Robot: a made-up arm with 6 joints. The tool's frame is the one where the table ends. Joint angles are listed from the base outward.
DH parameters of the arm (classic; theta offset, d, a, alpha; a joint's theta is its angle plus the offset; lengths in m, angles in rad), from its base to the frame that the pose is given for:
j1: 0 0.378 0 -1.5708
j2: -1.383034 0 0.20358 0
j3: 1.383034 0 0.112 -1.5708
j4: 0 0.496 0 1.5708
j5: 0 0 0.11 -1.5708
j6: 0 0.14 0 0
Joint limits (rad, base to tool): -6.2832..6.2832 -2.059..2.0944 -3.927..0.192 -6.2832..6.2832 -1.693..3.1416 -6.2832..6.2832
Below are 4 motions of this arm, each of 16 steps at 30 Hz.
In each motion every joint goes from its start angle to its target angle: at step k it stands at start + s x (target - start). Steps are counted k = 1, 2, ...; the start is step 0. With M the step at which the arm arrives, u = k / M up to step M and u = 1 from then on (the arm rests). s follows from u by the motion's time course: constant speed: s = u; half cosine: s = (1 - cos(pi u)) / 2; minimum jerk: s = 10 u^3 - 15 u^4 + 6 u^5.
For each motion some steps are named. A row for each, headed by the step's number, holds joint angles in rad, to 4 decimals.
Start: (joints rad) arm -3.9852 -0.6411 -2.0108 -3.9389 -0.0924 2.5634
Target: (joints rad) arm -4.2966 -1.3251 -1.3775 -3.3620 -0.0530 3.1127
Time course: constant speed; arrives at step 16
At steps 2, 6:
2: -4.0241 -0.7266 -1.9316 -3.8668 -0.0875 2.6321
6: -4.1020 -0.8976 -1.7733 -3.7226 -0.0776 2.7694

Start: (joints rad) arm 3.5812 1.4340 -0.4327 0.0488 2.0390 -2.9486
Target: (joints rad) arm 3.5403 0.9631 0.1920 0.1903 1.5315 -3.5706
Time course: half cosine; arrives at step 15
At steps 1, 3, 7, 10, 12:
1: 3.5808 1.4289 -0.4259 0.0503 2.0335 -2.9554
3: 3.5773 1.3890 -0.3730 0.0623 1.9905 -3.0080
7: 3.5629 1.2232 -0.1530 0.1122 1.8118 -3.2271
10: 3.5505 1.0808 0.0358 0.1549 1.6584 -3.4151
12: 3.5442 1.0081 0.1323 0.1768 1.5800 -3.5112

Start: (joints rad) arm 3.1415 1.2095 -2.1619 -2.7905 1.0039 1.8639
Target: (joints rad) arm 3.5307 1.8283 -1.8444 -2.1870 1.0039 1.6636
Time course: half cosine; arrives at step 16
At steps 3, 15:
3: 3.1743 1.2616 -2.1351 -2.7396 1.0039 1.8470
15: 3.5270 1.8224 -1.8475 -2.1928 1.0039 1.6655

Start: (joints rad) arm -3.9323 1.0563 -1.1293 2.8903 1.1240 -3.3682
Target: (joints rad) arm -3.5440 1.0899 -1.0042 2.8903 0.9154 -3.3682
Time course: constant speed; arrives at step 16
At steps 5, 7, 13, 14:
5: -3.8110 1.0668 -1.0902 2.8903 1.0588 -3.3682
7: -3.7624 1.0710 -1.0746 2.8903 1.0327 -3.3682
13: -3.6168 1.0836 -1.0277 2.8903 0.9545 -3.3682
14: -3.5925 1.0857 -1.0198 2.8903 0.9415 -3.3682

